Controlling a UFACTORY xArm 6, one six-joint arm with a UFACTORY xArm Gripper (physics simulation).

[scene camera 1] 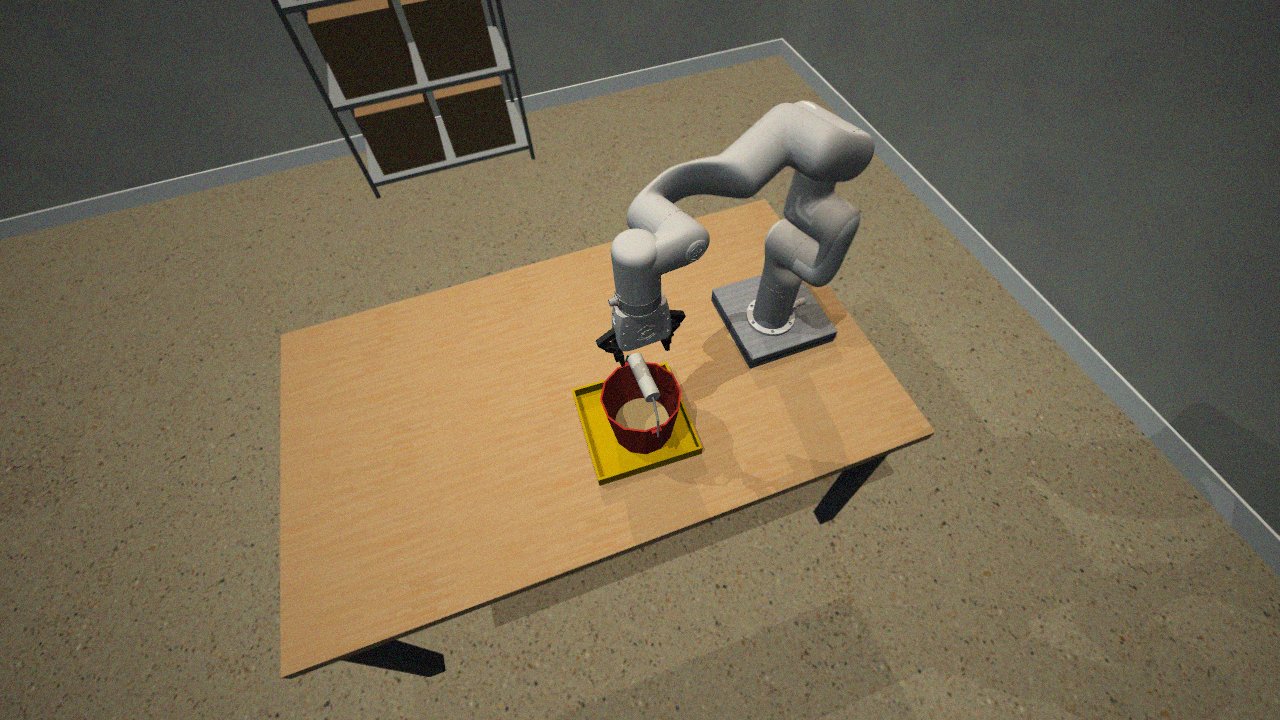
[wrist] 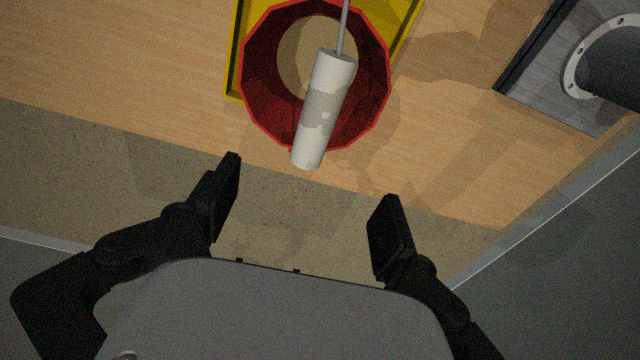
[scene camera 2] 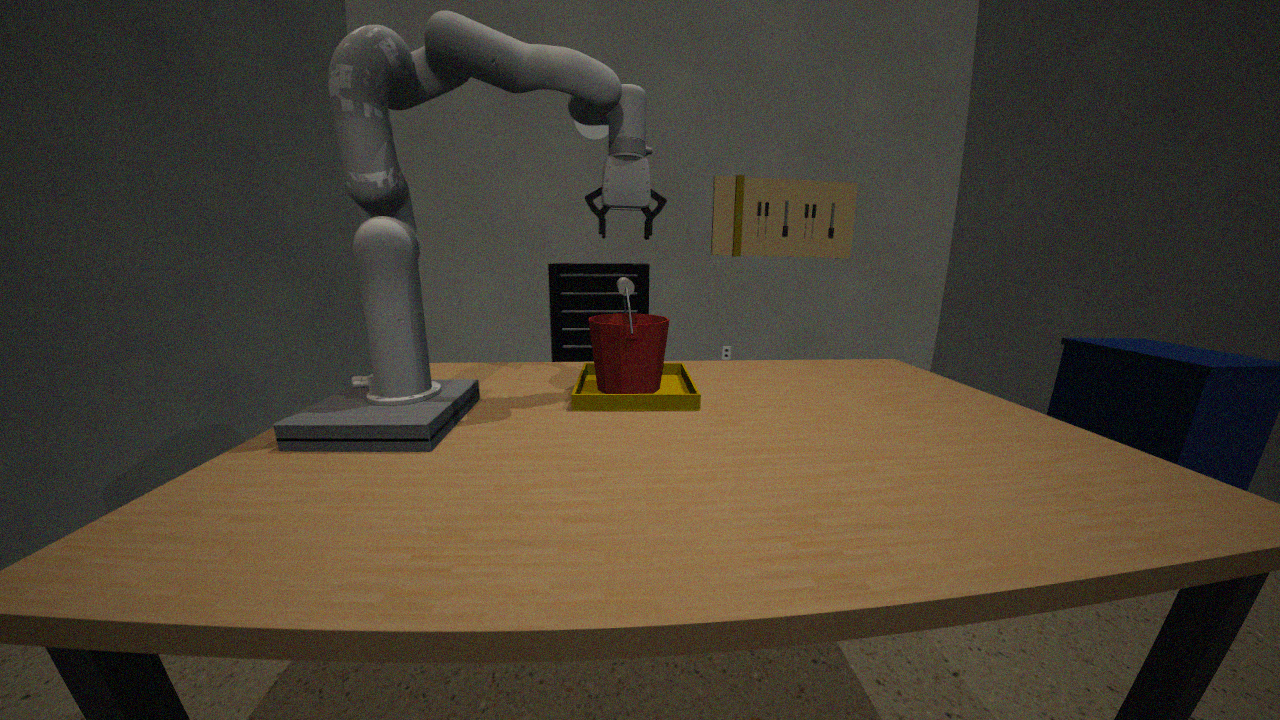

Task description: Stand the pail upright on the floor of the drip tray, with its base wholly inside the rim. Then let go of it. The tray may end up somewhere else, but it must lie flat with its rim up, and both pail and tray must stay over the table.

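Places are measured from the arm's base along level axes (x ahead, y left, z up), in metres.
Pixels of known places: gripper, fingertip midpoint: [scene camera 1: 643, 353] [wrist: 310, 191] [scene camera 2: 625, 238]; arm's base at its link origin: [scene camera 1: 770, 316] [wrist: 601, 58] [scene camera 2: 405, 394].
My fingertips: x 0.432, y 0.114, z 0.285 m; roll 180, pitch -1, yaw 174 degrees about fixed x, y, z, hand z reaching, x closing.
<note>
Ahead of a thing's pixels: the offset from my fingertips to its top centre. Level surfaces: height alone.
The red pail [scene camera 1: 642, 437] [scene camera 2: 629, 356] [wrist: 260, 112] stands upright on the floor of the yellow drip tray {dy -0.026, dx +0.018, dz -0.297 m} [scene camera 1: 648, 464] [scene camera 2: 636, 402] [wrist: 231, 60], with its base inside the rim. Its white handle grip {dy -0.007, dx -0.002, dz -0.083 m} [scene camera 1: 643, 377] [scene camera 2: 625, 285] [wrist: 322, 110] is raised above the pail's mouth. The tray lies flat on the table, rim up. My gripper [scene camera 1: 642, 353] [scene camera 2: 624, 236] [wrist: 310, 191] is open and empty. In scene camera 2 it hangs above the handle grip, with a gap between them.
The wooden table {dz -0.330 m} [scene camera 1: 429, 447] [scene camera 2: 680, 501] [wrist: 125, 75] bears the tray and the arm's grey base plate [scene camera 1: 729, 308] [scene camera 2: 358, 429] [wrist: 545, 100]. A shelf rack [scene camera 1: 351, 147] stands on the floor behind the table. A blue cabinet [scene camera 2: 1163, 402] stands beyond the table's right side in scene camera 2.
</note>
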